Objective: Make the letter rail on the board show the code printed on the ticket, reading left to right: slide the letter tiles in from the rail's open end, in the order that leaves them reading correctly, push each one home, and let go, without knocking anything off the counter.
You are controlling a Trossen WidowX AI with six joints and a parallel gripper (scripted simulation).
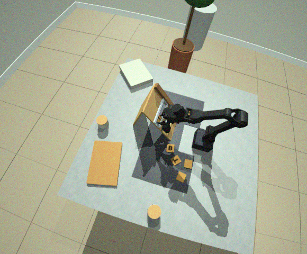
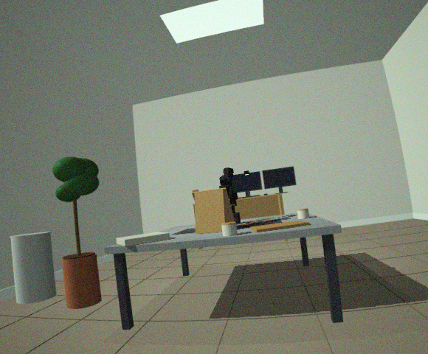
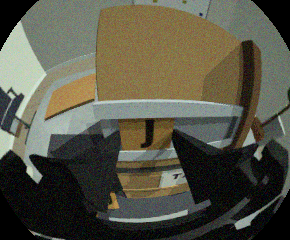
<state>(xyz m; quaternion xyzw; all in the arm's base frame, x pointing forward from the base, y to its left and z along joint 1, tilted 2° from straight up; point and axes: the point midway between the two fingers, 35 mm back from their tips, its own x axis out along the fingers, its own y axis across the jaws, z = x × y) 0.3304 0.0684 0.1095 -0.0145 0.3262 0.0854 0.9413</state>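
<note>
The ticket lies 90 mm below my gripper tip, 80 mm to the right of it and 50 mm behind it. Round my gripper tip: flat orange panel: 400 mm to the left, 190 mm ahead, 160 mm below; dark mat: 170 mm below, 160 mm behind, 30 mm to the right; letter tile: right at my gripper tip.
</note>
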